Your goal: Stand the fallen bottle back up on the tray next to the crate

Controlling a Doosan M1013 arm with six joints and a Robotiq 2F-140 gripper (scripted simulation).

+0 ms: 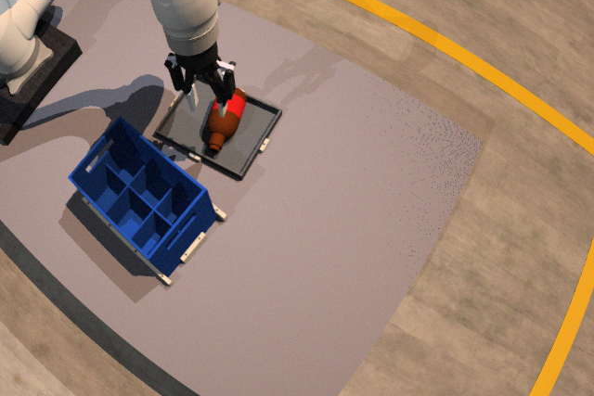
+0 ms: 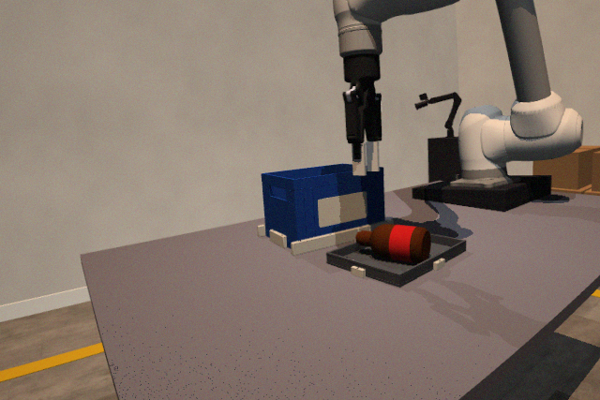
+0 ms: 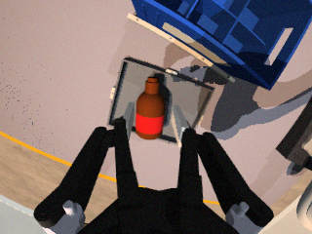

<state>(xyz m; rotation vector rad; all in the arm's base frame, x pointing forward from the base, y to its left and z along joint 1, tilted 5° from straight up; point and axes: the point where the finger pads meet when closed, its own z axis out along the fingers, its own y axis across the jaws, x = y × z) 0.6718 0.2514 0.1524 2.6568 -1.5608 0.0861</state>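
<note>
Right now the bottle is 2 cm behind my hand, 4 cm to the left of it and 18 cm below it. The rest, counted from my hand: dark tray: 5 cm behind, 4 cm to the left, 21 cm below; then blue crate: 1 cm behind, 22 cm to the right, 13 cm below.
</note>
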